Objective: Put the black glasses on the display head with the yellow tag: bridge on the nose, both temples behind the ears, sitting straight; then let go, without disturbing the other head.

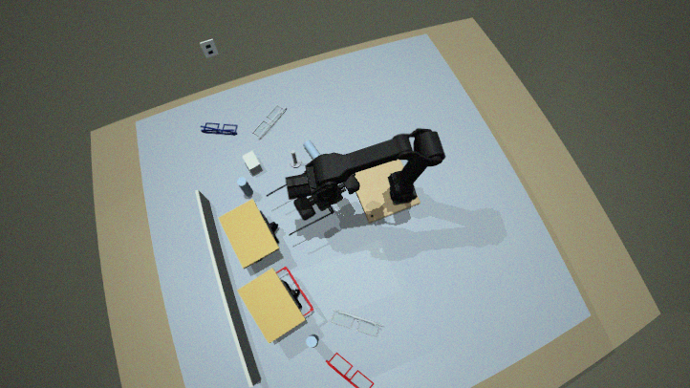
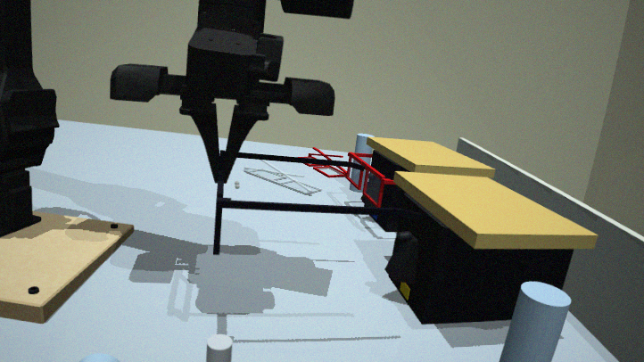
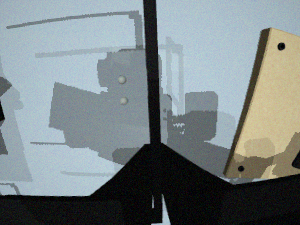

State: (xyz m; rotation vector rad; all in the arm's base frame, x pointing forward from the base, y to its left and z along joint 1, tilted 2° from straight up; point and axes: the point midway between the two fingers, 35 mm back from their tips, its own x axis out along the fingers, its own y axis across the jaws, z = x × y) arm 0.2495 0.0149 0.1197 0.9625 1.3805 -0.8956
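Right now the display head is 22 cm ahead of my gripper tip, 4 cm to the left of it and 4 cm below it. Round my gripper tip: clear glasses 16 cm ahead, 39 cm to the right, 8 cm below; then white block 23 cm ahead, 21 cm to the right, 7 cm below; then white board 34 cm ahead, 19 cm to the left, 4 cm below.
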